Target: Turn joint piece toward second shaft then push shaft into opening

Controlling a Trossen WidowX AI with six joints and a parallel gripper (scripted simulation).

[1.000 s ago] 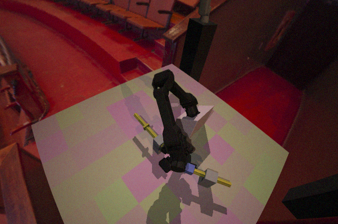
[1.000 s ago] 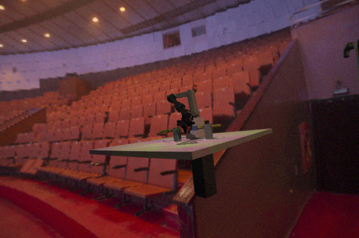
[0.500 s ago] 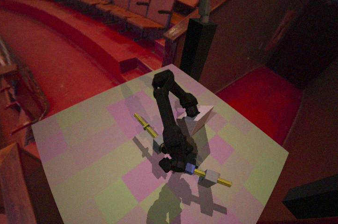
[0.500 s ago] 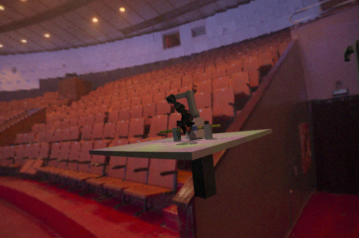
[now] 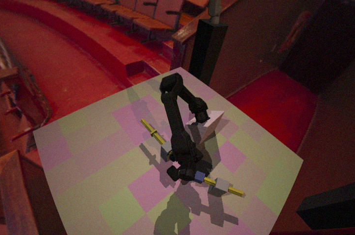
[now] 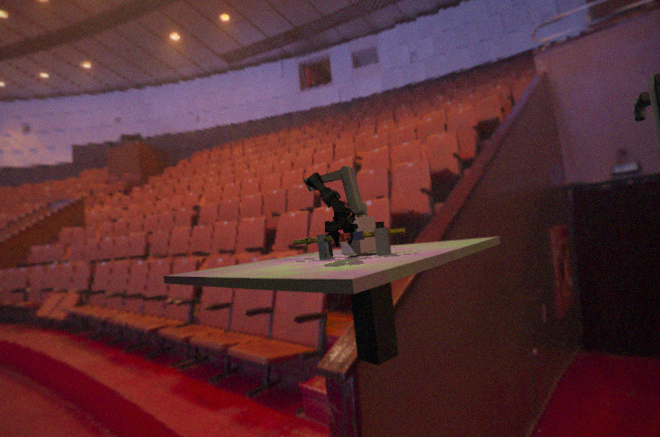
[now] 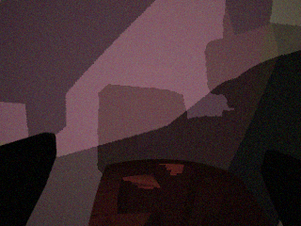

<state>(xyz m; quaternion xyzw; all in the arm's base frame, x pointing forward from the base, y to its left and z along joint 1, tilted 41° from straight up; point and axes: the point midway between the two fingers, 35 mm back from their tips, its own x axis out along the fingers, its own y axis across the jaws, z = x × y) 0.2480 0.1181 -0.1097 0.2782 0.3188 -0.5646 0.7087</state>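
The red square joint piece lies 40 mm above my gripper tip and 20 mm to the left of it.
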